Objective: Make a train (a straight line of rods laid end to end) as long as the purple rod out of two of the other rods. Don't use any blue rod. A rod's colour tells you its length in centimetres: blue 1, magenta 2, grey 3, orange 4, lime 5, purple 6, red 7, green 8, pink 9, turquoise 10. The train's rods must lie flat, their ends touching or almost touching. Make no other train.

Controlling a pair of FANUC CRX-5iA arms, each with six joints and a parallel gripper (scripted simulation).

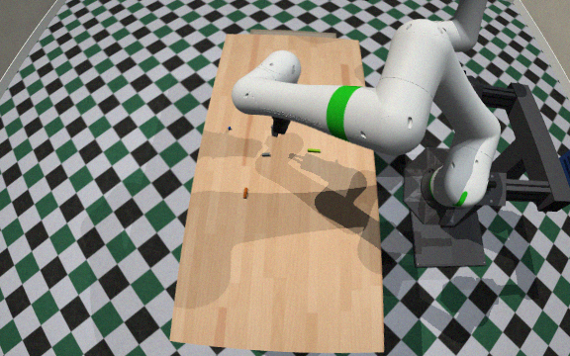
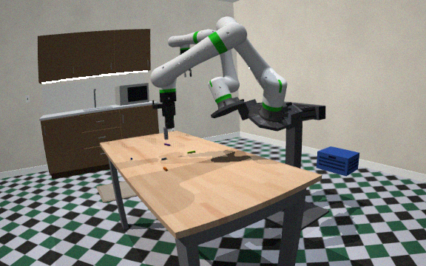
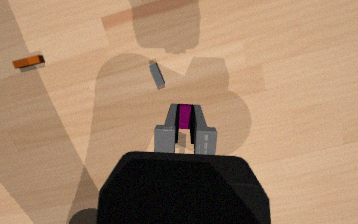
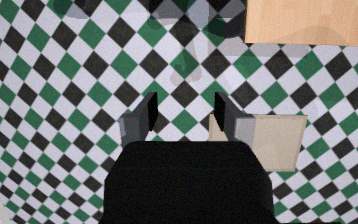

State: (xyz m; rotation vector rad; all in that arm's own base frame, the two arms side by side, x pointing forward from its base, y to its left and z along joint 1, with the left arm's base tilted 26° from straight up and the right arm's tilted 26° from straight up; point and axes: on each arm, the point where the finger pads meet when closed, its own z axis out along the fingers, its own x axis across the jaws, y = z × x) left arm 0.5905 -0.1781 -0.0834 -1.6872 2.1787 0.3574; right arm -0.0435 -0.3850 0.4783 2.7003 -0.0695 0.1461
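Note:
Right now my left hand is 12 cm above the grey rod, 3 cm to the right of it and 3 cm short of it. Round my left hand: lime rod 15 cm behind, 12 cm below, 1 cm to the right; magenta rod 2 cm below; blue rod 20 cm ahead, 12 cm below, 8 cm to the right.

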